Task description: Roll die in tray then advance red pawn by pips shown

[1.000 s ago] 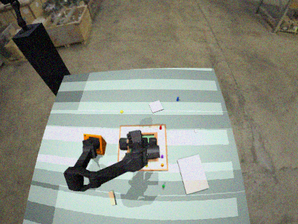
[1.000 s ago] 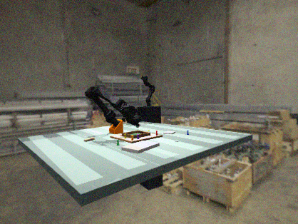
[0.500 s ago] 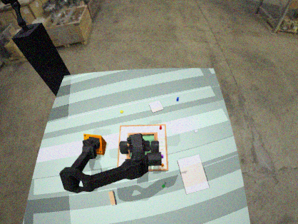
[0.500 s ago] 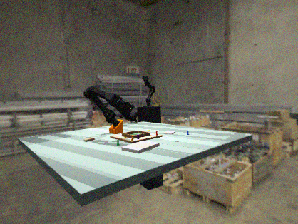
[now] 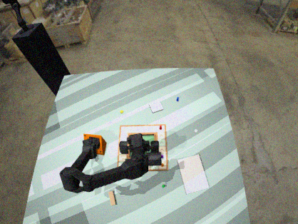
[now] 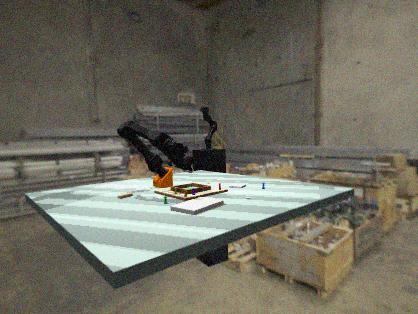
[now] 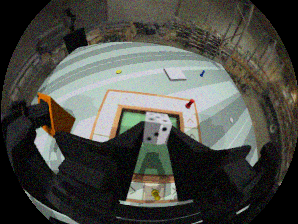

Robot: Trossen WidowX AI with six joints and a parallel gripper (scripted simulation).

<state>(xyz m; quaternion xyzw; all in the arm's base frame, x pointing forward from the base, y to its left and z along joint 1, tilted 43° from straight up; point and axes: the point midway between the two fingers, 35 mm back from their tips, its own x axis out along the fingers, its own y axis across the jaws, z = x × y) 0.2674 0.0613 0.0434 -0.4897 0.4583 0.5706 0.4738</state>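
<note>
The white die is 20 mm below my gripper tip. Also, from my gripper tip: yellow pawn: 110 mm to the right, 90 mm below, 40 mm ahead; red pawn: 130 mm to the left, 90 mm below, 90 mm ahead; purple pawn: 120 mm ahead, 90 mm below, 50 mm to the right.
</note>
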